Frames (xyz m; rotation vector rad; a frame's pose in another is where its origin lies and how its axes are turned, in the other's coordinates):
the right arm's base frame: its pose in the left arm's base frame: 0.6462 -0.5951 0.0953 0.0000 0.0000 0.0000
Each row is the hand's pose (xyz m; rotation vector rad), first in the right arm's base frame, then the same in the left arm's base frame.
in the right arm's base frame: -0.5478 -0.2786 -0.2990 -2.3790 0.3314 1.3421
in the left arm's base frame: 0.0984 -0.8737 -0.2037 -2.3790 0.3314 1.3421
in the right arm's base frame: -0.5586 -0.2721 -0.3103 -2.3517 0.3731 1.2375
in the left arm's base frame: 0.0876 -0.8672 -0.2150 -2.3517 0.3731 1.2375
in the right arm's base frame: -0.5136 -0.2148 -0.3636 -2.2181 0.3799 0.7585
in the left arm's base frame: 0.1326 -0.8099 -0.2683 -2.2181 0.3799 0.7585
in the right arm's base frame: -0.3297 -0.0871 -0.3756 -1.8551 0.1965 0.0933
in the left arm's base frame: 0.3165 -0.6822 -0.2803 -1.8551 0.1965 0.0933
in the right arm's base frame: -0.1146 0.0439 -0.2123 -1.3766 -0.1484 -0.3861
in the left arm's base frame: 0.5316 -0.5512 -0.1170 -1.3766 -0.1484 -0.3861
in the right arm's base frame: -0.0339 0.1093 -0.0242 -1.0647 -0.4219 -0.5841
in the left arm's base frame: 0.6123 -0.4858 0.0711 -1.0647 -0.4219 -0.5841
